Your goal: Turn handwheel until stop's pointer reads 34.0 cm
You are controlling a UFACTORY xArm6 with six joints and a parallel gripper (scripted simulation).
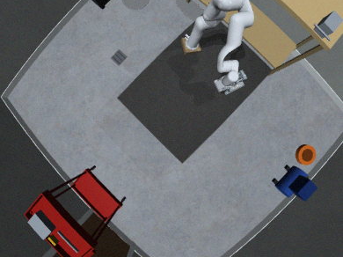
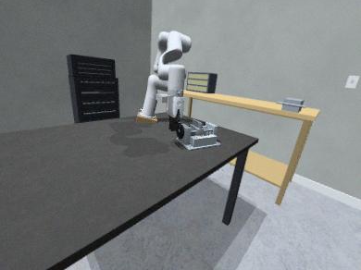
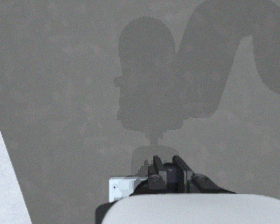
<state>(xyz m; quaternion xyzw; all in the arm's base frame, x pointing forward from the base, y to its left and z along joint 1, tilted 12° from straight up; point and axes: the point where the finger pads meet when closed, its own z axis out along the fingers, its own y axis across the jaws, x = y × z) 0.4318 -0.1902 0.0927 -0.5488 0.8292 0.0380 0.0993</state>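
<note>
The sliding stop lies 60 mm ahead of my hand, 130 mm to the left of it and 10 mm below it. From my hand the other things lie so: upright knob (10 mm to the left); handwheel (10 mm ahead, 20 mm to the left, 10 mm below).
</note>
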